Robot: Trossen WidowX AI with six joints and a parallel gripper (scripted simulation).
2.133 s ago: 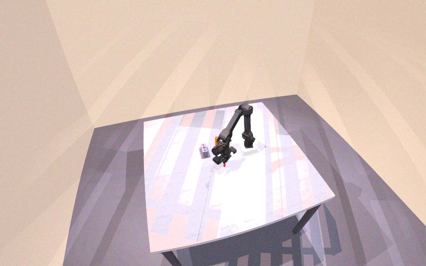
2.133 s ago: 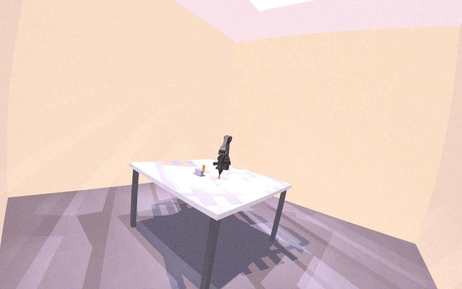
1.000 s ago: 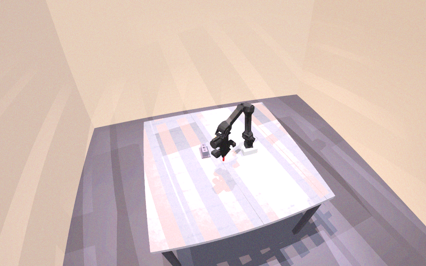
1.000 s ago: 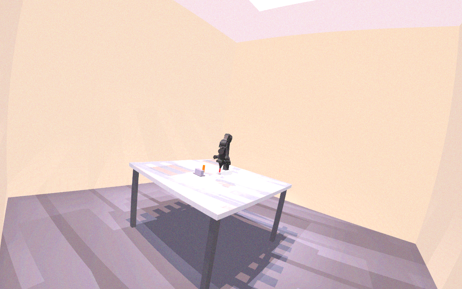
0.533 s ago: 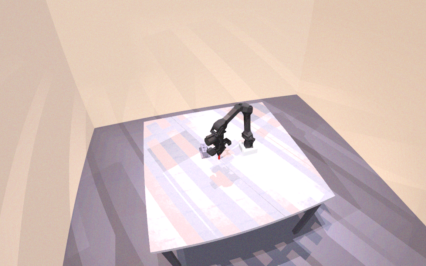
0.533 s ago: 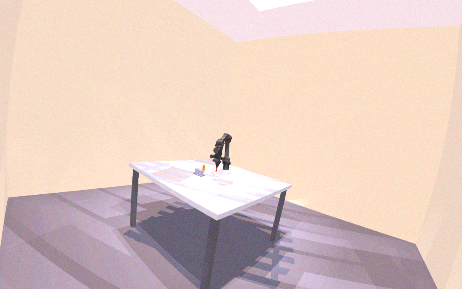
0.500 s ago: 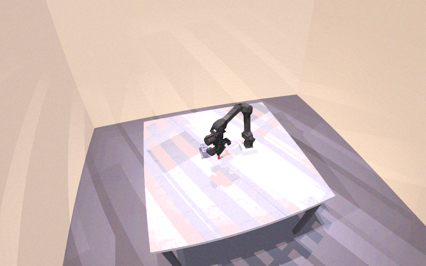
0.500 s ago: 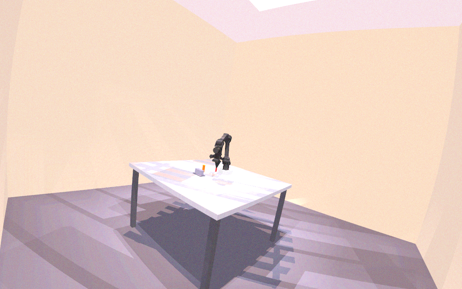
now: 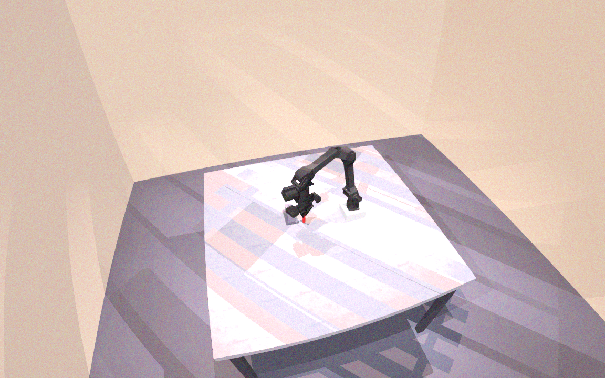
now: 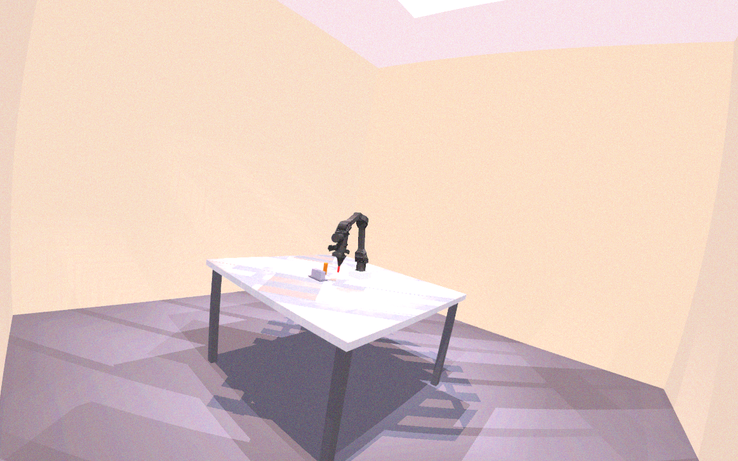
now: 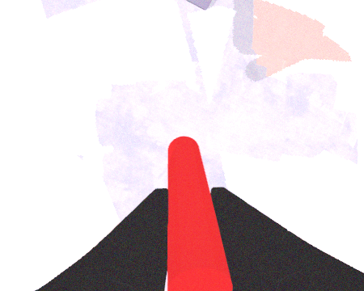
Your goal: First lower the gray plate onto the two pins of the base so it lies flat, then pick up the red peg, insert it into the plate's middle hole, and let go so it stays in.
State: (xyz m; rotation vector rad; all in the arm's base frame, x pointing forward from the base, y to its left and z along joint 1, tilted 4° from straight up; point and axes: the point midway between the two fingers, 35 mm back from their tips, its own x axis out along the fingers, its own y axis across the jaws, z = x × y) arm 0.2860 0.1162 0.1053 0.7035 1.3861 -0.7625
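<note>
Right now the gray plate is 7 cm ahead of my gripper tip, 12 cm to the right of it and 7 cm below it. Also, from my gripper tip: red peg: right at my gripper tip; orange cylinder: 4 cm behind, 20 cm to the right, 7 cm below; base: 7 cm ahead, 12 cm to the right, 11 cm below.
</note>
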